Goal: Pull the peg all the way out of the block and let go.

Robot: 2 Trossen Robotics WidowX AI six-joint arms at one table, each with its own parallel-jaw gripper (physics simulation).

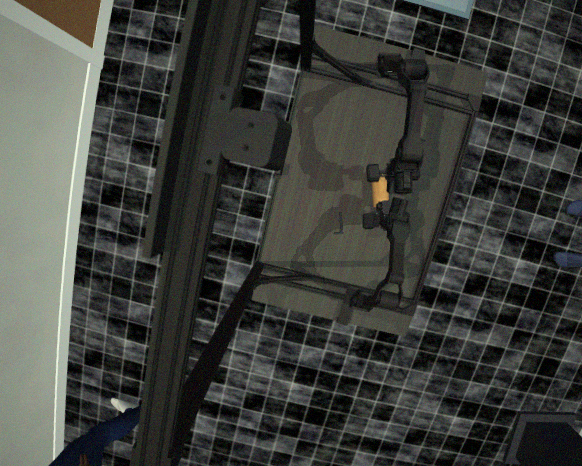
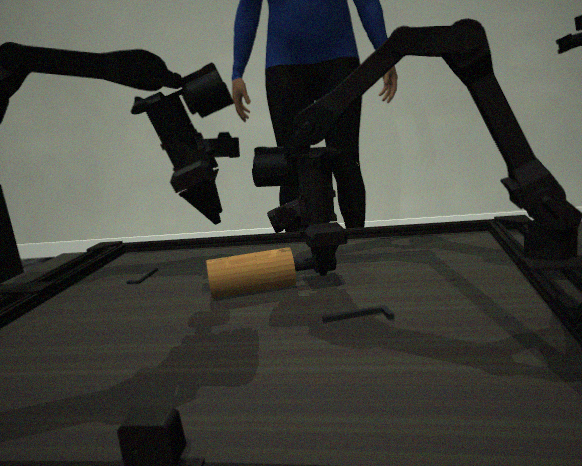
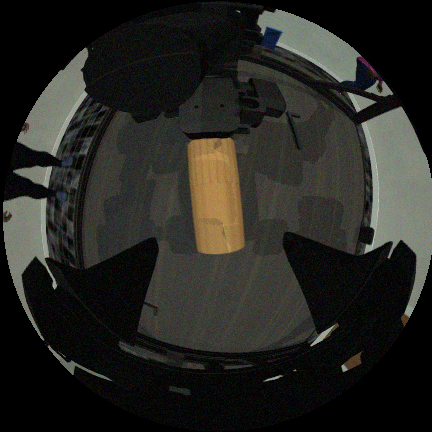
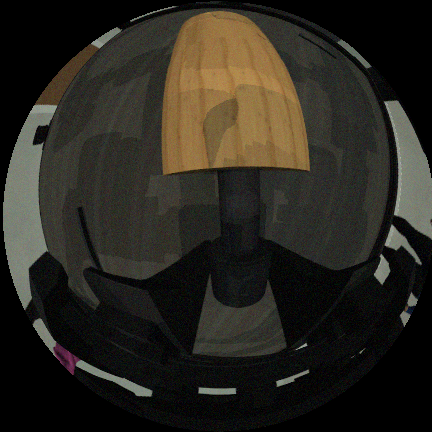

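Seen in the pictures: left gripper, fingertip midpoint: (image 1: 386,179) (image 2: 219,218) (image 3: 220,241); right gripper, fingertip midpoint: (image 1: 381,217) (image 2: 321,271) (image 4: 236,245); left arm's base at its link origin: (image 1: 384,68) (image 3: 213,365); right arm's base at its link origin: (image 1: 357,297) (image 2: 551,258) (image 3: 241,51).
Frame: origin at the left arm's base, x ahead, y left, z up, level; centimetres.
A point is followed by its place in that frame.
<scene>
The block (image 1: 380,191) @[z 4.6, x 50.0, y -4.2 cm] (image 2: 251,274) @[z 2.2, x 49.2, y -6.8 cm] (image 3: 216,195) @[z 4.7, x 48.7, y -3.6 cm] (image 4: 235,100) is an orange-brown wooden cylinder lying on its side. The dark peg (image 2: 302,261) @[z 2.1, x 58.2, y -3.7 cm] (image 4: 240,195) @[z 2.4, x 57.5, y -3.2 cm] sticks out of its end facing the right gripper; how much of the peg is inside the block is hidden. The peg widens into a thicker head at its outer end. My right gripper (image 1: 382,212) @[z -0.5, x 61.4, y -2.9 cm] (image 2: 324,270) @[z -0.5, x 61.4, y -2.9 cm] (image 4: 236,245) @[z -0.5, x 61.4, y -2.9 cm] is shut on the peg around the head, low over the table. My left gripper (image 1: 394,182) @[z 11.7, x 45.1, y -3.5 cm] (image 2: 217,220) @[z 11.7, x 45.1, y -3.5 cm] (image 3: 220,241) @[z 11.7, x 45.1, y -3.5 cm] is open and empty, above the block and apart from it.
An L-shaped dark hex key (image 1: 341,224) @[z -1.1, x 63.6, y -20.0 cm] (image 2: 357,314) @[z -1.5, x 63.3, y -20.7 cm] (image 3: 295,131) @[z -1.1, x 62.1, y -20.2 cm] (image 4: 89,237) @[z -1.8, x 62.2, y -19.9 cm] lies on the table near the right gripper. Another thin dark key (image 2: 143,276) @[z -1.2, x 28.0, y 12.1 cm] (image 3: 151,307) @[z -1.2, x 27.6, y 11.0 cm] lies beyond the block's other end. A dark frame bar (image 2: 430,224) @[z 0.1, x 89.2, y 15.8 cm] borders the table. A person (image 2: 312,35) stands behind it.
</scene>
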